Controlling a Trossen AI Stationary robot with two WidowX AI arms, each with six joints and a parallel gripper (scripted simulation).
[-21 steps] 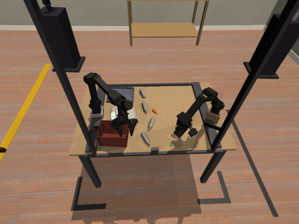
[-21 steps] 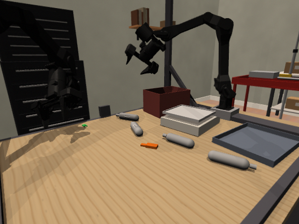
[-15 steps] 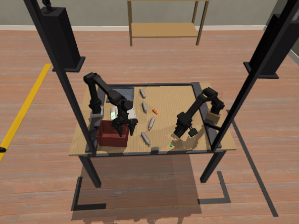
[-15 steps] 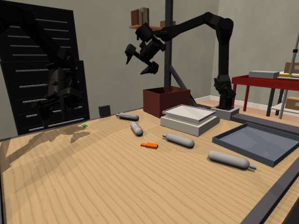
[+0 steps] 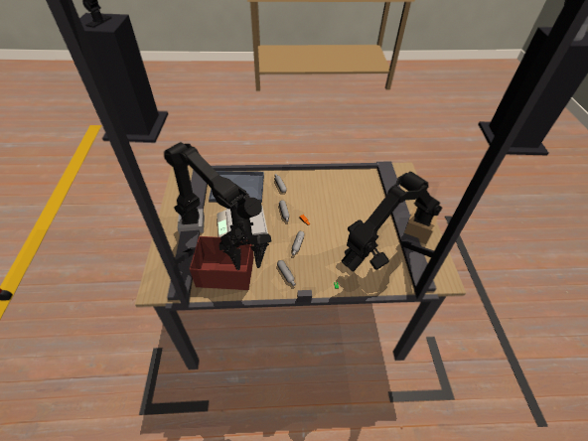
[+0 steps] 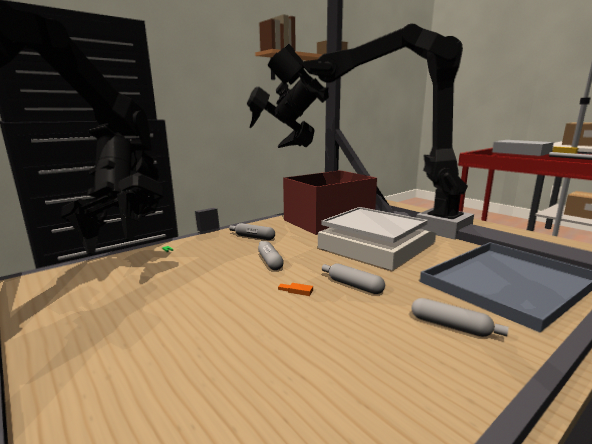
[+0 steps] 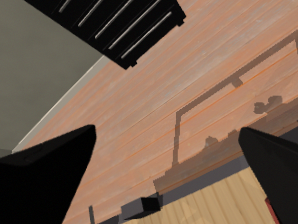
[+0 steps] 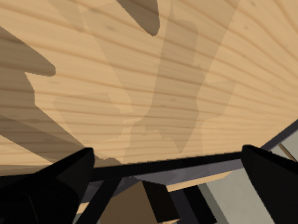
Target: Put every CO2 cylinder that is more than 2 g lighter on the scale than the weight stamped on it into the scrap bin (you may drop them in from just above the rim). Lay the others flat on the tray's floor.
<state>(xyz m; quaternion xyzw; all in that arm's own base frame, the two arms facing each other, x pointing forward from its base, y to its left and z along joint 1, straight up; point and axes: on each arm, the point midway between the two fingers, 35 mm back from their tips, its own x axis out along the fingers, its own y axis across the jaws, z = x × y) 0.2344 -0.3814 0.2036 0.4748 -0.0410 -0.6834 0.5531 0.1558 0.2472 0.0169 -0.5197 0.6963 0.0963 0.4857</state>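
Now: left hand 38 cm short of the small orange piece, 24 cm above it and 20 cm to the left of it. Round my left hand: grey tray (58 cm ahead, 24 cm below, 13 cm to the left); then small green piece (31 cm to the right, 24 cm below, 6 cm ahead); then red scrap bin (21 cm below, 11 cm to the left, 11 cm ahead).
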